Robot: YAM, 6 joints.
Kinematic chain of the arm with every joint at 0, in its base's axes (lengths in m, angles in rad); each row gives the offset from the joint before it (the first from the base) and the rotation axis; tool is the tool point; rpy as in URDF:
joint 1: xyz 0 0 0.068 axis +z
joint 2: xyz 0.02 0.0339 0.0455 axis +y
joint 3: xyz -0.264 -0.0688 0 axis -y
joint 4: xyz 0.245 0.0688 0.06 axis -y
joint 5: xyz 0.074 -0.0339 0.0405 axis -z
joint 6: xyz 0.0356 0 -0.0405 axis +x
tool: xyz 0 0 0 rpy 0 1.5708 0
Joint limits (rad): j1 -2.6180..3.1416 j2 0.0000..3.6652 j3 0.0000..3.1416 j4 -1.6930..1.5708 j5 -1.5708..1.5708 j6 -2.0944..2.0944
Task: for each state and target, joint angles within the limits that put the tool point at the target. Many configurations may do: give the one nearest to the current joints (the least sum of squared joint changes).
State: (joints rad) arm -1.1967 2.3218 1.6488 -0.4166 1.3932 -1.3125
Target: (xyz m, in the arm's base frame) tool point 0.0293 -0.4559 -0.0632
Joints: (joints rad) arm -1.4309 2.7970 1.7342 -0.3196 1.3306 -1.3125
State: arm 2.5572 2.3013 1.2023 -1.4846 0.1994 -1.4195
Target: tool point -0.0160 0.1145 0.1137
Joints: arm 1.8214 2.0401 0.5629 -1.6930 0.3705 -1.4195
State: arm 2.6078 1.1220 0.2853 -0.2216 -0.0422 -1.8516
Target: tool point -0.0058 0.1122 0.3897
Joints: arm 1.7004 0.5024 0.7992 -0.1111 0.2483 -1.8516
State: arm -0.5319 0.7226 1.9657 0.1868 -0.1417 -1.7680
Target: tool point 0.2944 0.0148 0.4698
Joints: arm 0.0255 1.3028 1.4149 0.0232 -0.2058 -1.7680
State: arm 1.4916 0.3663 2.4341 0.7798 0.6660 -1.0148
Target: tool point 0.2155 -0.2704 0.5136
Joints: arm 2.1673 0.3076 1.8267 0.7900 0.8351 -1.0148
